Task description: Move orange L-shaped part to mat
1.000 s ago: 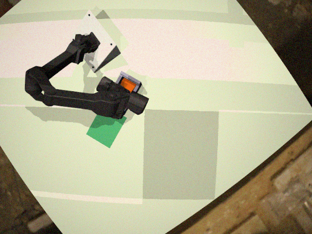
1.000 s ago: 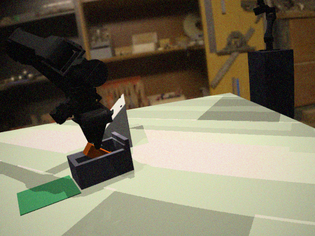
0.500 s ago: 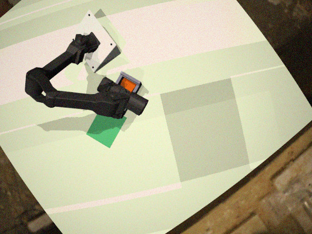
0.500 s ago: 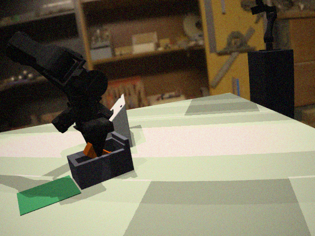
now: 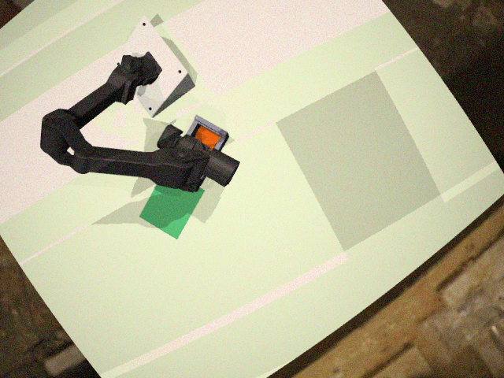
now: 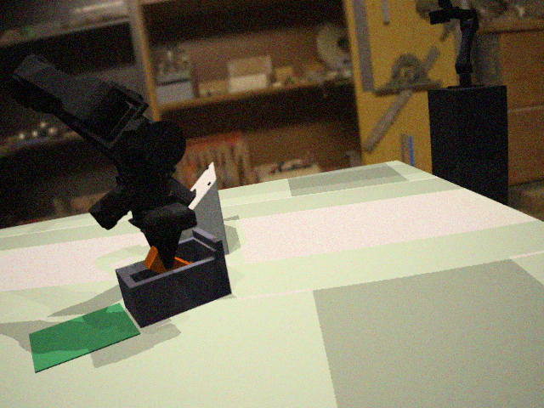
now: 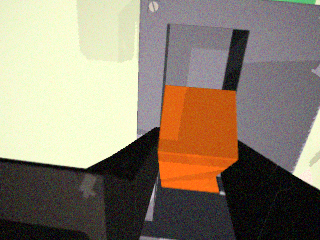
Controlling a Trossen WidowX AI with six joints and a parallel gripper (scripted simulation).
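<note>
My gripper tip is now 8 cm above the grey tray and 2 cm past it. Also, from my gripper tip: green mat (14 cm to the right, 8 cm below, 4 cm ahead); then orange L-shaped part (3 cm below, 3 cm behind, 2 cm to the left).
</note>
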